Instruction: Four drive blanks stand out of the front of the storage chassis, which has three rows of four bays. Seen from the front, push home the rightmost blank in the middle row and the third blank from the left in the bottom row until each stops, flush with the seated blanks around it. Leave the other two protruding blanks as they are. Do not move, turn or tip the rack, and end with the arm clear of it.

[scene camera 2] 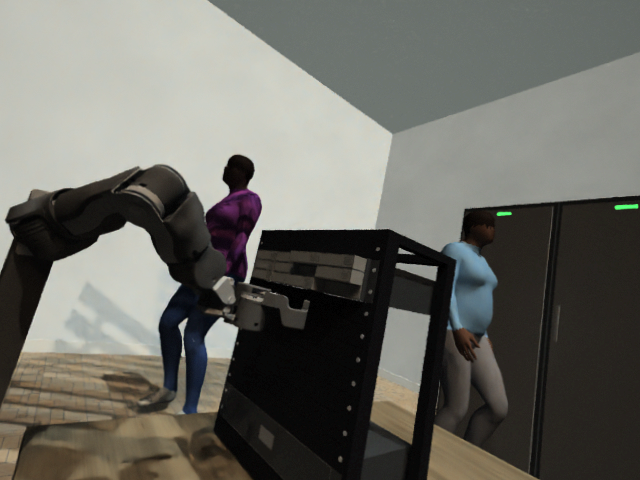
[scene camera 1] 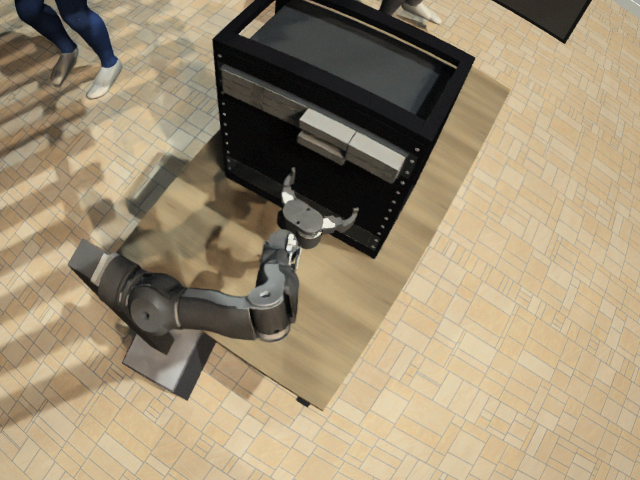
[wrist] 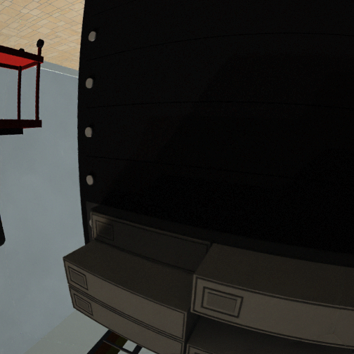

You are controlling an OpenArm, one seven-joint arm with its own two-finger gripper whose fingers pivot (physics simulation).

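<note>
The rightmost middle-row blank point(scene camera 2: 338, 274) point(wrist: 125, 296) stands out of the chassis, directly under a protruding top-row blank point(scene camera 2: 342, 259) point(wrist: 125, 320). The third bottom-row blank point(scene camera 1: 321, 148) point(scene camera 2: 293, 280) point(wrist: 275, 306) also stands out. The third top-row blank point(scene camera 1: 326, 126) protrudes above it, with a recessed middle-row blank between. The rightmost bottom-row blank point(wrist: 150, 242) sits back in its bay. The wrist view shows the rack upside down. My gripper point(scene camera 1: 324, 190) point(scene camera 2: 286, 297) is open and empty, in front of the rack and below the blanks, apart from them. Its fingers do not show in the wrist view.
The black rack point(scene camera 1: 444, 111) point(scene camera 2: 379, 330) stands on a wooden table top point(scene camera 1: 341, 310) point(scene camera 2: 124, 444). Dark panels fill its front below the chassis. Seated blanks point(scene camera 1: 258, 97) are at the chassis's left. People stand beyond the rack. A red cart point(wrist: 20, 59) is in the background.
</note>
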